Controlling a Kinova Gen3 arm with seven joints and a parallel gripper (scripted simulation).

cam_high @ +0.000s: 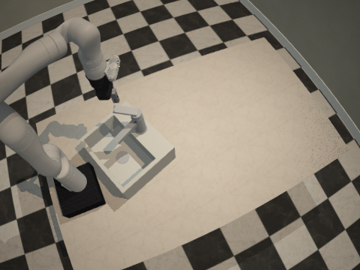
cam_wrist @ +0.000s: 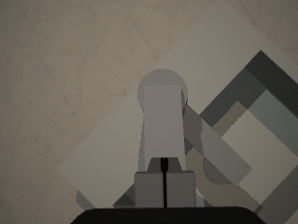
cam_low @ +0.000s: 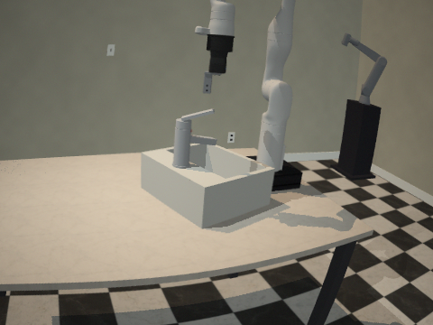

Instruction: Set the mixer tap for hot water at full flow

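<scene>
Right now my hand is 80 mm above the lever, 20 mm short of it and 10 mm to the left of it. The rest, counted from my hand: white sink basin (330 mm below, 70 mm to the right, 50 mm behind).
</scene>
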